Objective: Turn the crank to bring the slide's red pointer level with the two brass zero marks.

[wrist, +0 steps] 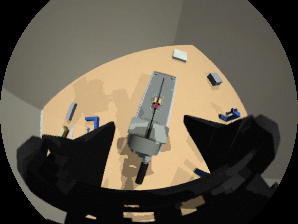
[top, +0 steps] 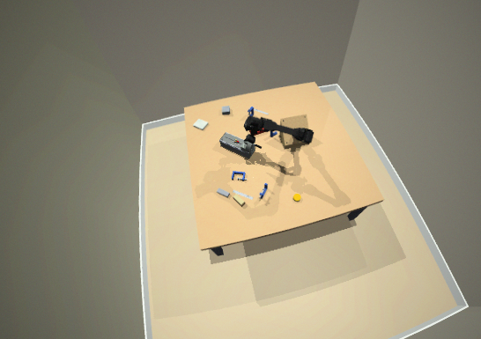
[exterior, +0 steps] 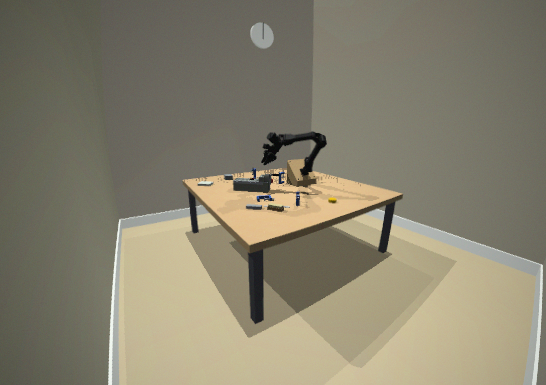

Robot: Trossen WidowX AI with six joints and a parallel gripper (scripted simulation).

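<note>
My gripper tip is 8 cm past the dark crank handle, 8 cm above it and 6 cm to the right of it. Also, from my gripper tip: red pointer: 11 cm below, 5 cm to the right, 5 cm ahead; tan block: 38 cm to the left, 18 cm below, 14 cm ahead; pale tile: 38 cm to the right, 31 cm ahead, 19 cm below.
</note>
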